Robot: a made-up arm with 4 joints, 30 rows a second.
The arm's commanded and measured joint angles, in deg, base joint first. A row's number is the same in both.
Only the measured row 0 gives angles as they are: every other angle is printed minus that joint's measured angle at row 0.
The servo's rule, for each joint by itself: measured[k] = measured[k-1] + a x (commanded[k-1-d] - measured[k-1]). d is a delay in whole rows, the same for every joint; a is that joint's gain. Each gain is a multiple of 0.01, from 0.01 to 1. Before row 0 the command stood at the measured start. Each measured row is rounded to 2 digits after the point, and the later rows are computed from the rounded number. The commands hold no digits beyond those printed.
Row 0, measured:
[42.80, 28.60, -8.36, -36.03]
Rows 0 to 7, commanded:
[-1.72, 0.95, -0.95, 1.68]
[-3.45, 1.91, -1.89, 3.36]
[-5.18, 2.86, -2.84, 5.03]
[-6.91, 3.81, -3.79, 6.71]
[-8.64, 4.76, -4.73, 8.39]
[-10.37, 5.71, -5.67, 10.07]
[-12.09, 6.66, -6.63, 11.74]
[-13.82, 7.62, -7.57, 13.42]
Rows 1 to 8, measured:
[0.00, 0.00, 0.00, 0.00]
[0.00, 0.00, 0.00, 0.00]
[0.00, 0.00, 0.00, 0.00]
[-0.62, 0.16, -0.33, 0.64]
[-1.64, 0.46, -0.88, 1.67]
[-2.91, 0.87, -1.57, 2.95]
[-4.35, 1.37, -2.35, 4.38]
[-5.89, 1.95, -3.18, 5.90]
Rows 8 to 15, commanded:
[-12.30, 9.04, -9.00, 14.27]
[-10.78, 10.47, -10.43, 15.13]
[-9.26, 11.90, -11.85, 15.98]
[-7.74, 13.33, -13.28, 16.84]
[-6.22, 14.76, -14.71, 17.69]
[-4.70, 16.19, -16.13, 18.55]
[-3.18, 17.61, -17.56, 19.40]
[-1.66, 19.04, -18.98, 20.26]
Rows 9 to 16, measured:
[-7.50, 2.59, -4.05, 7.48]
[-9.15, 3.28, -4.95, 9.10]
[-10.83, 4.02, -5.87, 10.74]
[-11.36, 4.87, -6.97, 12.08]
[-11.15, 5.82, -8.18, 13.24]
[-10.47, 6.85, -9.46, 14.28]
[-9.49, 7.95, -10.80, 15.25]
[-8.31, 9.11, -12.17, 16.18]

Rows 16 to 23, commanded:
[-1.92, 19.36, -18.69, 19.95]
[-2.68, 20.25, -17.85, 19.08]
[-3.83, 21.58, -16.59, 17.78]
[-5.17, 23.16, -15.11, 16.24]
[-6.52, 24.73, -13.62, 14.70]
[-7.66, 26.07, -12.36, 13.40]
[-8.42, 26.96, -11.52, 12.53]
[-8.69, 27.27, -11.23, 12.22]
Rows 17 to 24, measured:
[-7.01, 10.31, -13.56, 17.08]
[-5.63, 11.55, -14.96, 17.96]
[-4.20, 12.82, -16.37, 18.83]
[-3.38, 13.93, -17.18, 19.26]
[-3.13, 15.00, -17.41, 19.19]
[-3.38, 16.12, -17.12, 18.65]
[-4.02, 17.32, -16.42, 17.73]
[-4.92, 18.58, -15.44, 16.58]

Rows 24 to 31, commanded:
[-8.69, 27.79, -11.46, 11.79]
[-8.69, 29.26, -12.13, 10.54]
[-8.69, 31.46, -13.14, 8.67]
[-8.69, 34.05, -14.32, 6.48]
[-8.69, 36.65, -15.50, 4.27]
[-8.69, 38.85, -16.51, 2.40]
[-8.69, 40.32, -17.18, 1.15]
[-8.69, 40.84, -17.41, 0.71]
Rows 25 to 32, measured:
[-5.91, 19.85, -14.36, 15.37]
[-6.81, 21.06, -13.37, 14.29]
[-7.49, 22.12, -12.62, 13.50]
[-7.92, 23.08, -12.21, 12.85]
[-8.20, 24.13, -12.18, 11.97]
[-8.38, 25.38, -12.52, 10.72]
[-8.49, 26.85, -13.15, 9.11]
[-8.56, 28.52, -13.97, 7.27]

